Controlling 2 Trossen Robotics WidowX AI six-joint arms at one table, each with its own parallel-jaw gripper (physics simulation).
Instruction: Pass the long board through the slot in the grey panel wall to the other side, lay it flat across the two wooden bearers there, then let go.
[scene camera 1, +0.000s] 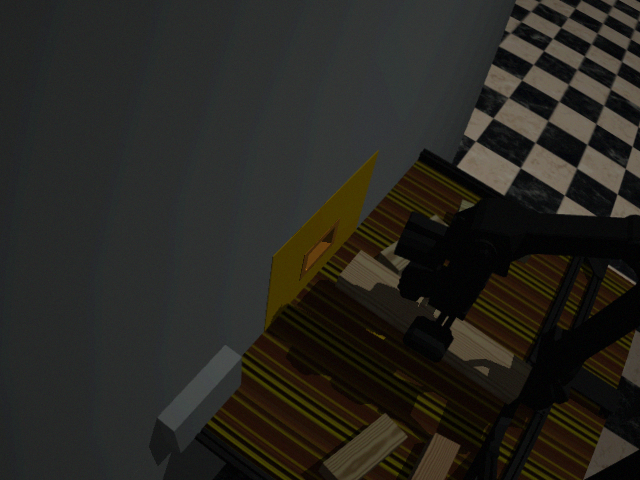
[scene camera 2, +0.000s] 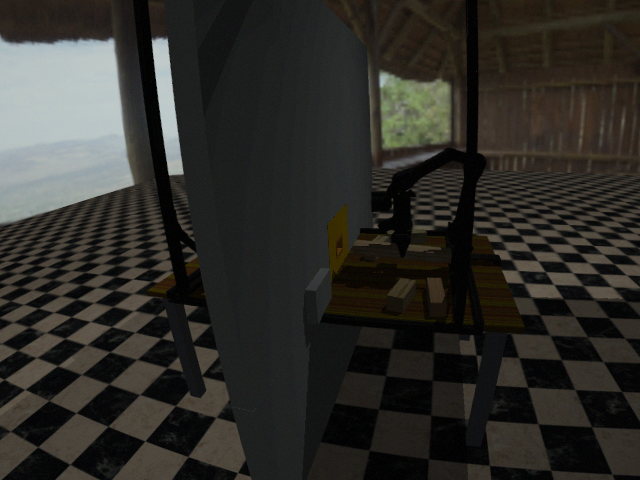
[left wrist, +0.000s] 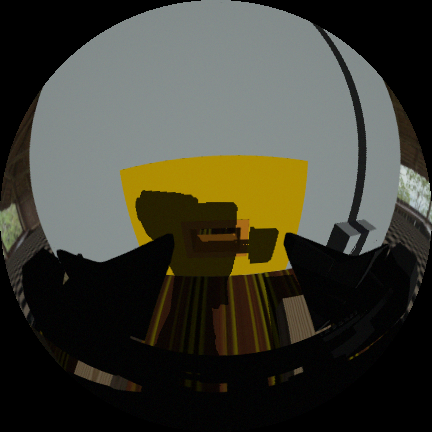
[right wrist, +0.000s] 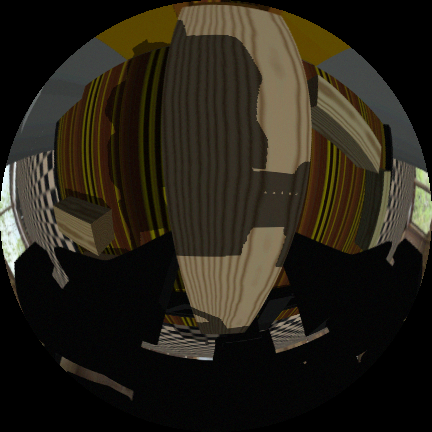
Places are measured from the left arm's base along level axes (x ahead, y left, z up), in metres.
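Pixels of known places: left gripper, fingertip midpoint: (left wrist: 230, 239); right gripper, fingertip midpoint: (scene camera 2: 403, 253) (right wrist: 230, 232); right arm's base at its link origin: (scene camera 1: 535, 392).
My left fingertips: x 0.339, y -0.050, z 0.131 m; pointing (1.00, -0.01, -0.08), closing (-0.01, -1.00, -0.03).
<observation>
Ahead of a thing's pixels: the offset from my left fingertips to its middle. "spot": to the spot under its first point. Level surfaces: height alone.
The long pale wooden board {dx +0.368, dy +0.014, dz -0.076 m} (scene camera 1: 370, 273) (scene camera 2: 376, 249) (right wrist: 238, 120) is on the near side of the grey panel wall (scene camera 1: 199, 167) (scene camera 2: 280, 190) (left wrist: 201, 80). One end points at the yellow plate {spot: dx +0.145, dy +0.026, dz -0.015 m} (scene camera 1: 328, 224) (left wrist: 257, 181) and its slot {spot: dx +0.141, dy +0.022, dz -0.087 m} (scene camera 1: 318, 252) (left wrist: 217, 238). My right gripper (scene camera 1: 430, 335) (scene camera 2: 403, 250) (right wrist: 230, 233) is shut on the board near its rear end and holds it a little above the striped table {dz -0.150 m} (scene camera 1: 309, 381). My left gripper (left wrist: 230, 239) is open and empty on the far side, facing the slot. A wooden bearer {dx -0.119, dy -0.096, dz -0.132 m} (left wrist: 298, 322) lies below it.
Loose wood blocks lie on the right arm's side: two at the table's front {spot: dx +0.387, dy -0.209, dz -0.104 m} (scene camera 1: 366, 450) {spot: dx +0.482, dy -0.159, dz -0.106 m} (scene camera 1: 437, 459) and one beyond the board {dx +0.258, dy +0.168, dz -0.126 m} (right wrist: 346, 128). A grey block (scene camera 1: 199, 400) (scene camera 2: 316, 292) (left wrist: 350, 231) juts from the wall by the table edge.
</observation>
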